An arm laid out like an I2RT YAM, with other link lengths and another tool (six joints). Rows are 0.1 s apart.
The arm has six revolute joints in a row. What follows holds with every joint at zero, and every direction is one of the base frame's. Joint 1 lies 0.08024 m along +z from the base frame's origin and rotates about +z. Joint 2 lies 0.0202 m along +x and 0.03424 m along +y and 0.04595 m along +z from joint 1 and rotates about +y. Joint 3 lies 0.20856 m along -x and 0.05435 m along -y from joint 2 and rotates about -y. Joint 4 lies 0.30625 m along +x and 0.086 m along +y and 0.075 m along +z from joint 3 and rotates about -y. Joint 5 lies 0.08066 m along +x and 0.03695 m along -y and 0.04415 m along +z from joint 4 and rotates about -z. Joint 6 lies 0.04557 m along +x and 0.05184 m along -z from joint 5 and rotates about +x. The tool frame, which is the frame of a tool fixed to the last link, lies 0.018 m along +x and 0.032 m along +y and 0.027 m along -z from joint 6; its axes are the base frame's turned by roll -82.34, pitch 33.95 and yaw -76.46 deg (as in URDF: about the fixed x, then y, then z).
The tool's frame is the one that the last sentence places.
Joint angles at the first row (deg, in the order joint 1, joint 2, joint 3, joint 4, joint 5, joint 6):
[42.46, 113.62, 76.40, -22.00, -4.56, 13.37]
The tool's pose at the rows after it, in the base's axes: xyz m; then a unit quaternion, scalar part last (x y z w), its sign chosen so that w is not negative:
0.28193, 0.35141, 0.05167, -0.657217, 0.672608, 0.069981, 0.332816
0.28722, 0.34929, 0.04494, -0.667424, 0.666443, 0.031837, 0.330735
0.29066, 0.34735, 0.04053, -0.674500, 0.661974, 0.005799, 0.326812
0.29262, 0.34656, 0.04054, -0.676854, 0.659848, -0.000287, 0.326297
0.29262, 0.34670, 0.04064, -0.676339, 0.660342, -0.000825, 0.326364
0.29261, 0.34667, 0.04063, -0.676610, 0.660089, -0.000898, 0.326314
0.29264, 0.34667, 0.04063, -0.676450, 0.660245, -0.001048, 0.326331
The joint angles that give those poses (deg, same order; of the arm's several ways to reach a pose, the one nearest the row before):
[42.74, 114.59, 77.14, -21.76, -0.88, 11.73]
[42.76, 115.65, 77.78, -21.39, 3.16, 9.56]
[42.76, 116.40, 78.26, -21.34, 5.91, 8.03]
[42.63, 116.57, 78.56, -21.43, 6.46, 7.42]
[42.65, 116.57, 78.59, -21.45, 6.55, 7.51]
[42.65, 116.57, 78.58, -21.45, 6.55, 7.46]
[42.65, 116.57, 78.59, -21.45, 6.57, 7.49]

